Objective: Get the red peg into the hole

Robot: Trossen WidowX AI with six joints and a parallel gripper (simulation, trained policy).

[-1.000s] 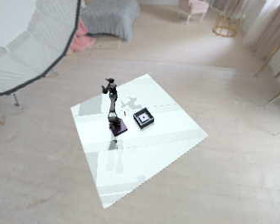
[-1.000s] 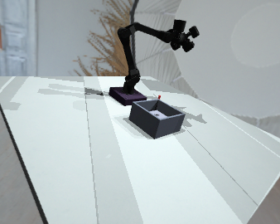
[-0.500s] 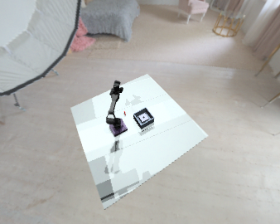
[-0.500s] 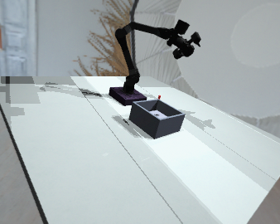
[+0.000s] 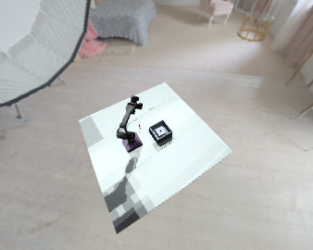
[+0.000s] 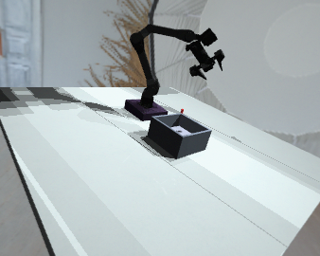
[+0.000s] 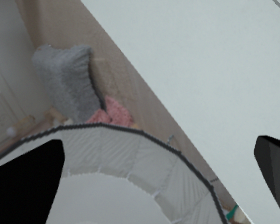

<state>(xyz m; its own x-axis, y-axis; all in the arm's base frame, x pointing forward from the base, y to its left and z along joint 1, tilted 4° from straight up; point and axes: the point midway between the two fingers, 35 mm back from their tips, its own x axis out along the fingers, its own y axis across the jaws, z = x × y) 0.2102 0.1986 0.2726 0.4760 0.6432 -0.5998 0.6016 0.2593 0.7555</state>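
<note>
My gripper tip is 60 mm past the red peg, 120 mm to the left of it and 250 mm above it. The rest, counted from my gripper tip: dark box (70 mm ahead, 330 mm to the right, 260 mm below); then grey plate (70 mm ahead, 330 mm to the right, 240 mm below).
</note>
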